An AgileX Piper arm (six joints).
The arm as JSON. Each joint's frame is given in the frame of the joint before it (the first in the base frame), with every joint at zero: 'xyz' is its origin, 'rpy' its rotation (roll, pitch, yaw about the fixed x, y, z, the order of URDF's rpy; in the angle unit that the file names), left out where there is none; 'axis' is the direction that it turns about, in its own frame. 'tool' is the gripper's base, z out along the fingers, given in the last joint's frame.
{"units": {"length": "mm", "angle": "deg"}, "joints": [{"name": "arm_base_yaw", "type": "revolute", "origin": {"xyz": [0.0, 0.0, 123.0]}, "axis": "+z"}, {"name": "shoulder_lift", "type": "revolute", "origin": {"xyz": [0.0, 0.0, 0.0], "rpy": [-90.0, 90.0, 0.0]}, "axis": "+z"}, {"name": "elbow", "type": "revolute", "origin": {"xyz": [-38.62, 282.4, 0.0], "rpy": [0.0, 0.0, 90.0]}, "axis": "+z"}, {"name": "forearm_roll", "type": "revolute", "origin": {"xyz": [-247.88, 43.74, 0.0], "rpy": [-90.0, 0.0, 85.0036]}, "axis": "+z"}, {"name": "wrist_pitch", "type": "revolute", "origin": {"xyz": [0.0, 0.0, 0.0], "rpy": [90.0, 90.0, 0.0]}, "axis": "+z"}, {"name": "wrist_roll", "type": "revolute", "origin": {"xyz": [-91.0, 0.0, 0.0], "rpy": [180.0, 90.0, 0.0]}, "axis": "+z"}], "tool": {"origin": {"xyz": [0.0, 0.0, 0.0], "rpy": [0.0, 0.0, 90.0]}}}
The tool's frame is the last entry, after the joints.
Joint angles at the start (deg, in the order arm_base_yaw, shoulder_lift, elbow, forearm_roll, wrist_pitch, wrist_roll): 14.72 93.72 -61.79 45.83 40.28 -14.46
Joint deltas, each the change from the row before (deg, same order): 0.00 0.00 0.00 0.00 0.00 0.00; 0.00 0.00 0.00 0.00 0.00 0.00; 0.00 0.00 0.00 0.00 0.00 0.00; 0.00 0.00 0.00 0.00 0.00 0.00; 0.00 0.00 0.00 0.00 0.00 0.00; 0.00 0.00 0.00 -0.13 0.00 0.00; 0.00 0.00 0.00 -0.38 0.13 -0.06; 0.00 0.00 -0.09 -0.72 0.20 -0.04; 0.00 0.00 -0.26 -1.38 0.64 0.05; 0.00 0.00 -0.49 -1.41 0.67 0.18; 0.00 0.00 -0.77 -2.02 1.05 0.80; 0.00 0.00 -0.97 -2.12 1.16 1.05
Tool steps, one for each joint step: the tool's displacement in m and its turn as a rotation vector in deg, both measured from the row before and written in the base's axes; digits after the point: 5 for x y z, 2 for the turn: 0.00000 0.00000 0.00000 0.00 0.00 0.00; 0.00000 0.00000 0.00000 0.00 0.00 0.00; 0.00000 0.00000 0.00000 0.00 0.00 0.00; 0.00000 0.00000 0.00000 0.00 0.00 0.00; 0.00000 0.00000 0.00000 0.00 0.00 0.00; -0.00002 -0.00010 -0.00009 -0.11 -0.03 0.06; -0.00024 -0.00023 -0.00029 -0.33 -0.02 0.30; -0.00015 -0.00041 -0.00009 -0.59 -0.12 0.48; -0.00041 -0.00063 0.00017 -1.03 -0.04 0.98; 0.00018 -0.00053 0.00125 -0.97 -0.17 0.89; 0.00033 -0.00078 0.00208 -1.23 0.07 0.87; 0.00070 -0.00082 0.00295 -1.23 0.08 0.72
